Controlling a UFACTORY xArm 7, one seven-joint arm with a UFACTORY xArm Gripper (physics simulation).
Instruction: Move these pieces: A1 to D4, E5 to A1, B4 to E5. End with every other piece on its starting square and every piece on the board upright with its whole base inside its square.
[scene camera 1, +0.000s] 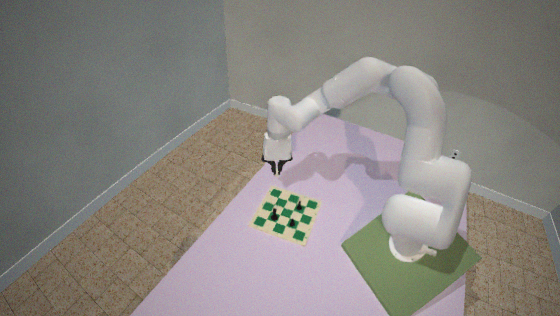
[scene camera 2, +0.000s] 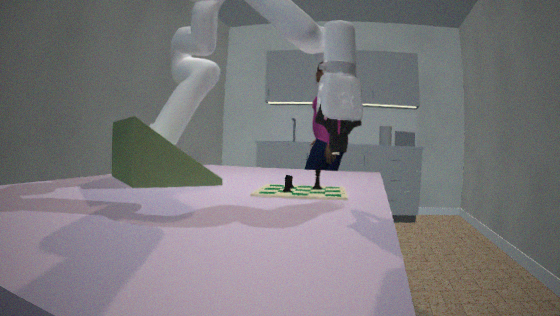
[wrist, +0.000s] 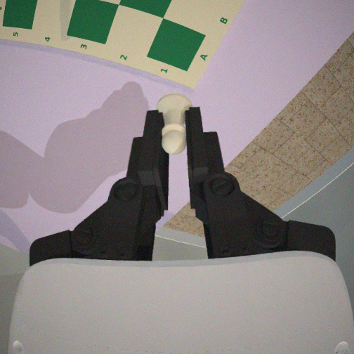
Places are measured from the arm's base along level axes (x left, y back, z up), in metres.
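Pixels of known places: gripper, fingertip midpoint: (scene camera 1: 276, 172) (scene camera 2: 338, 152); arm's base at its link origin: (scene camera 1: 408, 243) (scene camera 2: 158, 144).
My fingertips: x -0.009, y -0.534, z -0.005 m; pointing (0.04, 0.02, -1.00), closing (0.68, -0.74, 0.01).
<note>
Ahead of a thing's pixels: the offset from my fingertips to its middle. "spot": to the spot under its first point. Level surfaces: height alone.
My gripper (scene camera 1: 276, 173) (scene camera 2: 339, 150) (wrist: 175, 130) is shut on a white pawn (wrist: 174, 141). It holds the pawn upright in the air, just outside the board's A1 corner. The green and cream board @(dx +0.070, dy +0.103, dz -0.102 m) (scene camera 1: 266, 230) (scene camera 2: 300, 197) (wrist: 190, 80) lies on the table; A1 @(spot: dx +0.018, dy +0.011, dz -0.099 m) (scene camera 1: 275, 193) (wrist: 176, 45) is bare and E5 @(spot: dx +0.125, dy +0.197, dz -0.099 m) (scene camera 1: 299, 235) is bare. A black knight-like piece @(dx +0.024, dy +0.128, dz -0.079 m) (scene camera 1: 299, 206) (scene camera 2: 288, 183) stands on B4. A small black piece @(dx +0.101, dy +0.148, dz -0.083 m) (scene camera 1: 292, 223) stands on D4. A tall black piece @(dx +0.117, dy +0.079, dz -0.073 m) (scene camera 1: 274, 215) (scene camera 2: 317, 181) stands on D2.
The lilac table @(dz -0.105 m) (scene camera 1: 215, 265) (scene camera 2: 260, 270) (wrist: 50, 85) ends at an edge near the board, with tiled floor (scene camera 1: 150, 200) (wrist: 300, 125) beyond. The arm's base stands on a green wedge (scene camera 1: 370, 260) (scene camera 2: 145, 160). A person (scene camera 2: 320, 155) stands behind the table.
</note>
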